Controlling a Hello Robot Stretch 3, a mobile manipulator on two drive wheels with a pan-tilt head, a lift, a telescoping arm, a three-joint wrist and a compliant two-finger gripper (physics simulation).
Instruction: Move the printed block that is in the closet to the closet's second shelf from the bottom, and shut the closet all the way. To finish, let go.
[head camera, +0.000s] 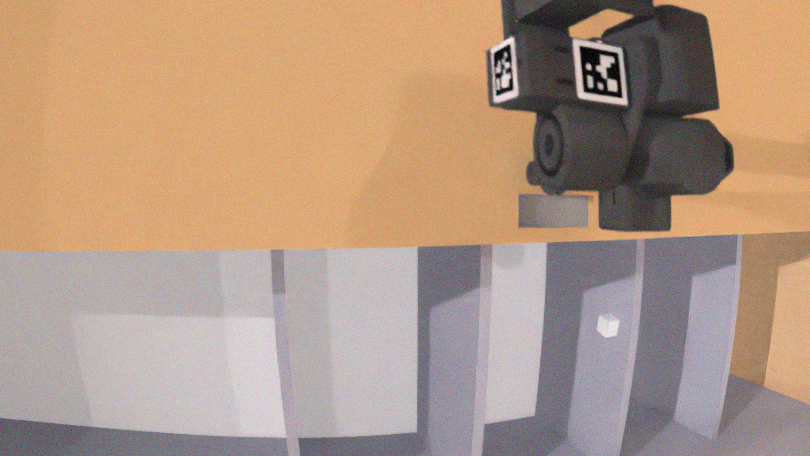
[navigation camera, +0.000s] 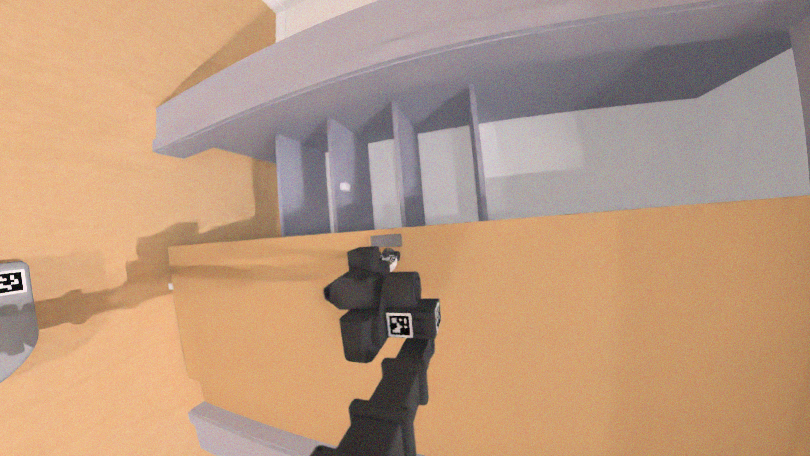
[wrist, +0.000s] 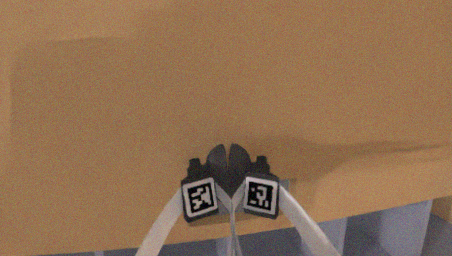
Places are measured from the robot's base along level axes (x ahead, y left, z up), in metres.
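Pixels of known places: gripper, between the fingertips: (navigation camera: 390, 254) (wrist: 228, 163).
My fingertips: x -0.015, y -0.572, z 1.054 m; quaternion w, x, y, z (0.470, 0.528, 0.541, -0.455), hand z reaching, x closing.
For each thing: its top centre in the pictures, then the offset to it from my fingertips. "pt": a spot on its surface instead.
- small white printed block, centre of its top: (head camera: 602, 326) (navigation camera: 348, 186) dx +0.264, dy -0.377, dz -0.314 m
- door's grey recessed handle, a spot on its surface: (head camera: 552, 210) (navigation camera: 386, 240) pt dx +0.035, dy -0.013, dz -0.010 m
- closet's grey-lilac frame, a spot on its surface: (navigation camera: 226, 107) pt dx +0.520, dy +0.033, dz -0.537 m
- frame piece, a spot on its surface: (navigation camera: 249, 427) pt dx -0.697, dy -0.011, dz -0.687 m
The views lie sideways, with the floor toward the left of the navigation view. The small white printed block (head camera: 607, 325) (navigation camera: 344, 186) rests on the second closet board from the bottom, counting the lowest one. The closet's wood-coloured door (head camera: 226, 141) (navigation camera: 566, 311) (wrist: 150, 90) is partly open, and the shelves show beyond its edge. The door's grey recessed handle (head camera: 552, 210) (navigation camera: 386, 240) lies near that edge. My gripper (navigation camera: 389, 257) (wrist: 228, 163) is shut and empty in front of the door, overlapping the handle in the wrist view. Contact cannot be told. The wrist hides the fingers in the head view.
The closet's grey-lilac frame (navigation camera: 226, 107) runs along the top of the navigation view. Another frame piece (navigation camera: 249, 427) shows at its bottom. Upright-looking boards (head camera: 640, 283) (navigation camera: 475, 152) divide the closet. My marked base (navigation camera: 14, 328) shows at the left.
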